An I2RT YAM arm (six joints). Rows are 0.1 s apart.
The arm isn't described. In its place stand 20 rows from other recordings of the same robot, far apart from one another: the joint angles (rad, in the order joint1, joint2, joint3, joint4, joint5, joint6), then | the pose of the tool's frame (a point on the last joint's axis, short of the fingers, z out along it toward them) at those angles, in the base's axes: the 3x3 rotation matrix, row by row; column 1 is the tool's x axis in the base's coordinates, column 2 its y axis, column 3 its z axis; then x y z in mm.
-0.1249, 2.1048, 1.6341, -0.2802, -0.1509, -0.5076 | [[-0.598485 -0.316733 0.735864], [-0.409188 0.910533 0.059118], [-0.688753 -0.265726 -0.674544]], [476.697 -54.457 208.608]
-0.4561, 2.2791, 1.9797, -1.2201, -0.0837, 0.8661 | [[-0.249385 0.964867 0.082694], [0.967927 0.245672 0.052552], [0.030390 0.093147 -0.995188]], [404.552 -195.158 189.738]
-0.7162, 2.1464, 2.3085, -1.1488, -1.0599, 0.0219 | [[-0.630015 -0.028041 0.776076], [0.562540 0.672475 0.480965], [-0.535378 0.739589 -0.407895]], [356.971 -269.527 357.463]
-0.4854, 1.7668, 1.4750, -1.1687, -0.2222, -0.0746 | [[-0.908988 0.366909 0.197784], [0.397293 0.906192 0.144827], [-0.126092 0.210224 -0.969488]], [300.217 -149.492 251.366]
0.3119, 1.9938, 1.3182, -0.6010, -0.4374, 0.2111 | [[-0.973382 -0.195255 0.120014], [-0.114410 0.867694 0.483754], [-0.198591 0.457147 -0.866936]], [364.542 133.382 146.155]
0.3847, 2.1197, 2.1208, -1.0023, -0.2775, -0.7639 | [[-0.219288 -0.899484 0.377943], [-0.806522 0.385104 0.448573], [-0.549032 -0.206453 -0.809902]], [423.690 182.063 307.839]
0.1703, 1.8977, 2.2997, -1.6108, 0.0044, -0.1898 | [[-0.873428 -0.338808 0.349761], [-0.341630 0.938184 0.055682], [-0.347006 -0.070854 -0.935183]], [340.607 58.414 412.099]
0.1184, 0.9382, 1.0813, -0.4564, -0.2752, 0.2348 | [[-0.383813 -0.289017 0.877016], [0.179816 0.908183 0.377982], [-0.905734 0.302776 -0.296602]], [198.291 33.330 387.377]
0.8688, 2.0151, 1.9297, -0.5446, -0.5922, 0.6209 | [[-0.847438 -0.530851 0.006720], [-0.254535 0.417377 0.872358], [-0.465897 0.737559 -0.488822]], [285.976 368.924 329.755]
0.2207, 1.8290, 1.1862, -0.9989, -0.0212, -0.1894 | [[-0.914958 -0.396752 -0.073751], [-0.398181 0.917292 0.005179], [0.065596 0.034105 -0.997263]], [303.990 68.975 160.596]
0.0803, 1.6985, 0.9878, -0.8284, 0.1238, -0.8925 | [[-0.566189 -0.823243 0.041252], [-0.820744 0.558429 -0.120564], [0.076217 -0.102119 -0.991848]], [281.360 18.232 151.725]
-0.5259, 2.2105, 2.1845, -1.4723, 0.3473, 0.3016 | [[-0.677119 0.727308 -0.111953], [0.715968 0.615987 -0.328558], [-0.170001 -0.302627 -0.937825]], [367.420 -227.269 271.720]
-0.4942, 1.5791, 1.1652, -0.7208, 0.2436, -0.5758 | [[-0.968777 0.026839 0.246477], [-0.078279 0.910166 -0.406781], [-0.235253 -0.413374 -0.879647]], [274.545 -157.677 235.502]
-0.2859, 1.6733, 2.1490, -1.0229, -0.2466, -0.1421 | [[-0.504554 0.002051 0.863378], [0.005167 0.999986 0.000644], [-0.863365 0.004786 -0.504558]], [319.065 -84.732 485.190]
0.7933, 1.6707, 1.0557, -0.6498, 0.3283, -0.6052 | [[-0.205066 -0.879317 0.429825], [-0.976035 0.216396 -0.022965], [-0.072819 -0.424234 -0.902620]], [228.100 215.372 181.142]
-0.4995, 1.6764, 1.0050, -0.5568, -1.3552, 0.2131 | [[-0.847357 -0.006533 0.530983], [0.513905 0.241758 0.823077], [-0.133746 0.970315 -0.201498]], [283.860 -115.273 193.725]
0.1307, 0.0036, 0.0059, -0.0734, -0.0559, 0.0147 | [[-0.073152 -0.184324 0.980140], [0.005187 0.982689 0.185190], [-0.997307 0.018631 -0.070929]], [108.930 16.325 167.233]
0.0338, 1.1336, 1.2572, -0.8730, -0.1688, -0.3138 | [[-0.599339 -0.358755 0.715603], [-0.324727 0.926054 0.192292], [-0.731673 -0.117128 -0.671518]], [223.492 13.541 368.103]
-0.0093, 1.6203, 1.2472, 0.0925, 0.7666, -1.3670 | [[-0.715343 -0.134936 0.685622], [-0.698745 0.147036 -0.700097], [-0.006343 -0.979884 -0.199467]], [378.575 -28.217 316.153]
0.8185, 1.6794, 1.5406, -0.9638, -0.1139, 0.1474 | [[-0.714852 -0.662635 0.223386], [-0.550277 0.730177 0.405014], [-0.431488 0.166601 -0.886601]], [235.465 257.516 303.873]
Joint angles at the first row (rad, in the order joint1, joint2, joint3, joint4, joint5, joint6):
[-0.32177 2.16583 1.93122 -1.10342 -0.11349 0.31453]
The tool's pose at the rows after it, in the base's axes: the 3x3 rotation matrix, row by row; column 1 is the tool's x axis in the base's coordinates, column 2 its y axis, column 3 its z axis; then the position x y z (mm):
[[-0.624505 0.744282 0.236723], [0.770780 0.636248 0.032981], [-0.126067 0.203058 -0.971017]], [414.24 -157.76 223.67]
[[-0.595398 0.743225 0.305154], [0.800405 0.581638 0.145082], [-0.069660 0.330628 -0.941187]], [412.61 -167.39 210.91]
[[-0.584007 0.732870 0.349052], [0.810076 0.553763 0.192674], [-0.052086 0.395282 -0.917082]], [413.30 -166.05 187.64]
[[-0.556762 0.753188 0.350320], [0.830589 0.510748 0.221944], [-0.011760 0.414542 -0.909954]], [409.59 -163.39 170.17]
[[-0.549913 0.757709 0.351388], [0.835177 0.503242 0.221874], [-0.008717 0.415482 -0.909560]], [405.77 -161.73 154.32]
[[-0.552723 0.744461 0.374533], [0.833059 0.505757 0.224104], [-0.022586 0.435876 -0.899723]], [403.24 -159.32 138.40]
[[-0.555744 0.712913 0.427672], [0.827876 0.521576 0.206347], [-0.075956 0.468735 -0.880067]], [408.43 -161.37 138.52]
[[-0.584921 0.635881 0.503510], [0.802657 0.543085 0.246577], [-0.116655 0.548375 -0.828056]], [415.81 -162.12 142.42]
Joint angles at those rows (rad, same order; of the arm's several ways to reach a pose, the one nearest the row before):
[-0.37328 2.16620 1.92015 -1.11334 -0.11731 0.51594]
[-0.40569 2.16774 1.86638 -1.03666 -0.25654 0.54381]
[-0.40722 2.16813 1.76875 -0.91117 -0.32063 0.57050]
[-0.40722 2.16814 1.69779 -0.84898 -0.34962 0.61513]
[-0.40723 2.16810 1.63250 -0.78259 -0.35000 0.62428]
[-0.40532 2.16810 1.56231 -0.68798 -0.36145 0.62543]
[-0.40532 2.16775 1.55322 -0.61592 -0.36641 0.61894]
[-0.40569 2.16773 1.55317 -0.54074 -0.43927 0.59416]

